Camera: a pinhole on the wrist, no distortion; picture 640 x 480 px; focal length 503.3 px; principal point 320.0 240.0 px. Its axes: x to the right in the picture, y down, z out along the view. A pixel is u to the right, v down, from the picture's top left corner.
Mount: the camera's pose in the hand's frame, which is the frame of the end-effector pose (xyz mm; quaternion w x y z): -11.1 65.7 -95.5 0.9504 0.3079 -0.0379 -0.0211
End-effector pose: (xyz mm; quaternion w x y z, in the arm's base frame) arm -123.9 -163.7 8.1 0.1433 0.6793 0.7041 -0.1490
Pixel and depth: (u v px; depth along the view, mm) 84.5 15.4 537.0
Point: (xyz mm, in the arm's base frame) -538.3 -535.8 -26.7
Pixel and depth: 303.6 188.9 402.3
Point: -323.1 -307.0 -152.1
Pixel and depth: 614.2 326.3 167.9
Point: -141.8 -123.0 -78.5
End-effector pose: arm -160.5 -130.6 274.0 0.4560 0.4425 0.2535 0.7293
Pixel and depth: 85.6 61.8 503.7
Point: 222.1 -232.7 -30.6
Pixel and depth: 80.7 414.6 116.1
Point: -144.7 -213.7 278.1
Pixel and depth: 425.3 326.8 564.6
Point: 285.0 -3.7 353.7
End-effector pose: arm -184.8 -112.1 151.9 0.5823 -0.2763 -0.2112 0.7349
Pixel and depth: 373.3 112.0 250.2
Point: -131.1 -87.1 291.1
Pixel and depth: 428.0 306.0 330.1
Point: -249.8 -56.1 359.8
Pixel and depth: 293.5 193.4 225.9
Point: -165.0 -133.4 266.8
